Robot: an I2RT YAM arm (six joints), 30 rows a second.
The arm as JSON. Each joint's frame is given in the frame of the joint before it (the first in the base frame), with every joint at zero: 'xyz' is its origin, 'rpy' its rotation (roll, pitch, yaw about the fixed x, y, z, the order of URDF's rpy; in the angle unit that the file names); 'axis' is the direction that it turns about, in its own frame. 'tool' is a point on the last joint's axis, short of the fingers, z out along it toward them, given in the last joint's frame.
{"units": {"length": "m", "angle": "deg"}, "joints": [
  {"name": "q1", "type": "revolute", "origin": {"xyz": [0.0, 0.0, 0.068], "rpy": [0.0, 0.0, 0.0]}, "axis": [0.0, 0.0, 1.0]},
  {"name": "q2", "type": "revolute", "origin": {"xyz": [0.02, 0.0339, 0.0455], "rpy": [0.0, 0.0, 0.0]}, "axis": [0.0, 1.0, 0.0]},
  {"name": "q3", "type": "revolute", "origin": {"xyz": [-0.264, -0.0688, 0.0], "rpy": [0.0, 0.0, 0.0]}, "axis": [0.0, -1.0, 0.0]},
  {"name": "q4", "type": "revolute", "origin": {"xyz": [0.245, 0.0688, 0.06], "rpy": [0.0, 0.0, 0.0]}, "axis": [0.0, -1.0, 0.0]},
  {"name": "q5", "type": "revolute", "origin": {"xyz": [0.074, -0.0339, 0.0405], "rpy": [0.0, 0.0, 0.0]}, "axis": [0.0, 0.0, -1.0]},
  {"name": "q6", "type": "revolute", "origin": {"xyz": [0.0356, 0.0, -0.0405], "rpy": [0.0, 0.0, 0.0]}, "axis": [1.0, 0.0, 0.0]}
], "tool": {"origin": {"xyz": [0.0, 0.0, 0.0], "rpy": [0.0, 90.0, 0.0]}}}
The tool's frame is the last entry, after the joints.
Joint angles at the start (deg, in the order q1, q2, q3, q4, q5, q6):
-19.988 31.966 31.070 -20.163 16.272 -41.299
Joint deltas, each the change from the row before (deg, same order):
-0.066 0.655 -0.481 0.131 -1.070 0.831
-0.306 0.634 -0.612 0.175 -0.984 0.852
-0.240 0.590 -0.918 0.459 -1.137 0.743
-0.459 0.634 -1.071 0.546 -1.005 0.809
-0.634 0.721 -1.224 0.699 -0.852 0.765
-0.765 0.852 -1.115 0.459 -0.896 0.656
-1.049 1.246 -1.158 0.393 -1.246 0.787
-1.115 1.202 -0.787 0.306 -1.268 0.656
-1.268 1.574 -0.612 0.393 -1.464 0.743
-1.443 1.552 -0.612 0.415 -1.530 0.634
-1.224 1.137 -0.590 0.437 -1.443 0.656
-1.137 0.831 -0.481 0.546 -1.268 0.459
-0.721 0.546 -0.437 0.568 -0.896 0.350
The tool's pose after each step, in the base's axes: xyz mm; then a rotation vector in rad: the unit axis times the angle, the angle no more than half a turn. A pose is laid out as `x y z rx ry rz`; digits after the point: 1 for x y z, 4 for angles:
133.0 -58.5 266.4 -0.1826 2.0578 -0.9357
134.8 -59.4 261.5 -0.1785 2.0732 -0.9083
136.7 -60.0 255.4 -0.1787 2.0875 -0.8787
138.2 -61.2 248.3 -0.1721 2.1052 -0.8519
139.4 -62.9 240.3 -0.1609 2.1256 -0.8292
140.4 -64.9 232.3 -0.1501 2.1511 -0.8061
141.4 -67.6 222.9 -0.1357 2.1849 -0.7747
142.0 -70.4 215.7 -0.1203 2.2129 -0.7458
143.1 -73.8 208.8 -0.1010 2.2419 -0.7123
143.5 -77.5 201.9 -0.0792 2.2699 -0.6794
143.4 -80.4 196.2 -0.0582 2.2888 -0.6483
143.0 -83.1 192.0 -0.0396 2.2988 -0.6250
142.8 -84.7 188.9 -0.0271 2.3032 -0.6084

